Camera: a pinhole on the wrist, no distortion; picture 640 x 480 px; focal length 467.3 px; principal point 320.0 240.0 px. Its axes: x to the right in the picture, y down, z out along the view. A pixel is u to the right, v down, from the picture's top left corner.
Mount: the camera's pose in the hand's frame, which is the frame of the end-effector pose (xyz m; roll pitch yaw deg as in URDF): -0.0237 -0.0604 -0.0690 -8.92 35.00 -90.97
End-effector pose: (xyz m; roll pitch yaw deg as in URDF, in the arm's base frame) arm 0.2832 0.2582 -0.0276 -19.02 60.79 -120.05
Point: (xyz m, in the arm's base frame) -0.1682 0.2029 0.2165
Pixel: 487 116
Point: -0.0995 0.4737 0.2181
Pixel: outside the picture
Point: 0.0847 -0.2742 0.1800
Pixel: 39 263
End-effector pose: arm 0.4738 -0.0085 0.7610 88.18 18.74 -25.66
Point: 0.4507 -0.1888 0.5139
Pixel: 312 416
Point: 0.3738 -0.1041 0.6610
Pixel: 153 193
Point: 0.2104 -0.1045 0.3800
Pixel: 497 129
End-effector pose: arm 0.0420 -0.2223 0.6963 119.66 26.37 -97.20
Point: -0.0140 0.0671 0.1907
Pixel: 381 170
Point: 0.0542 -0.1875 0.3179
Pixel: 408 382
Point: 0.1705 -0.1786 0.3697
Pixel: 588 375
